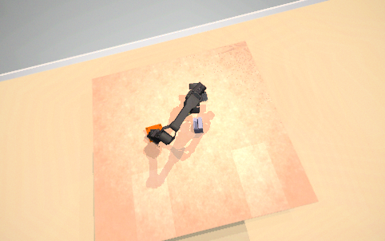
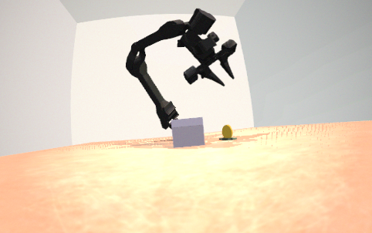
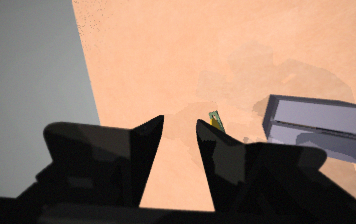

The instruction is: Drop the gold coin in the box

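The coin is 6 cm behind my gripper tip, 1 cm to the right of it and 14 cm below it.
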